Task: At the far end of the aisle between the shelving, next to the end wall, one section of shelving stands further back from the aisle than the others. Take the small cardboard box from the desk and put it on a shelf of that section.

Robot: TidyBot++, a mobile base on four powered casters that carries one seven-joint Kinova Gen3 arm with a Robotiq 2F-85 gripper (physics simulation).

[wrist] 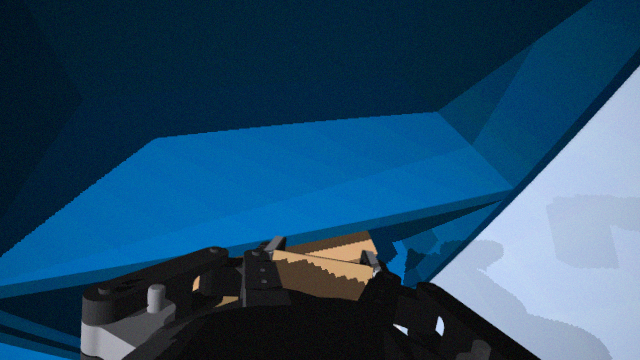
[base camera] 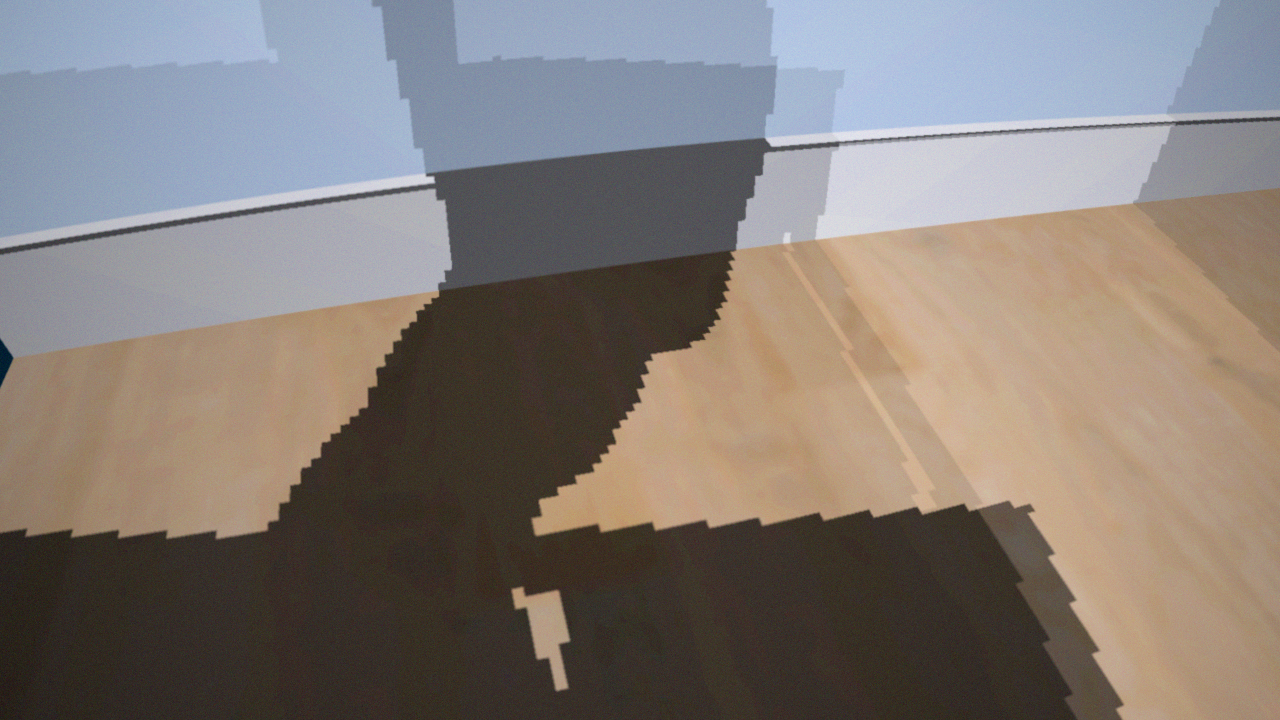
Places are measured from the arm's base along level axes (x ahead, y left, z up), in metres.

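Pixels of known places: gripper, fingertip midpoint: (wrist: 321, 257).
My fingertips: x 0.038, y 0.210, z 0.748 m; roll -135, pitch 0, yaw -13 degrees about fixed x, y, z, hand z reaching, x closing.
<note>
Behind a point stands the place of what it marks.
The small cardboard box (wrist: 320, 281) @(z 0.781, x 0.032, y 0.182 m) is between the fingertips of my gripper (wrist: 321, 257) @(z 0.748, x 0.038, y 0.210 m), low in the wrist view. Its face is partly in shadow. My gripper is shut on it. Behind them is a blue shelving section beside a pale wall. Its broad shelf board (wrist: 300, 175) @(z 0.594, x 0.032, y 0.435 m) shows its upper face, with the held box lower in the picture, overlapping the view just below the board's front edge. I cannot tell the exact gap between them. The section's side panel (wrist: 520, 145) @(z 0.664, x 0.423, y 0.442 m) rises at the right.
Another cardboard box (wrist: 350, 249) @(z 0.406, x 0.144, y 0.389 m) shows partly beneath the shelf board, behind the held box. The pale wall (wrist: 590, 165) @(z 0.687, x 0.490, y 0.367 m) (base camera: 984, 53) @(z -0.249, x 0.622, y -0.306 m) has a white baseboard (base camera: 966, 179) @(z -0.353, x 0.611, y -0.319 m) above the wooden floor (base camera: 1118, 376) @(z -0.397, x 0.422, y -0.378 m). A dark blue corner (base camera: 3, 360) @(z -0.389, x 0.458, y 0.405 m) shows at the base view's left edge. Dark shadows cross floor and wall.
</note>
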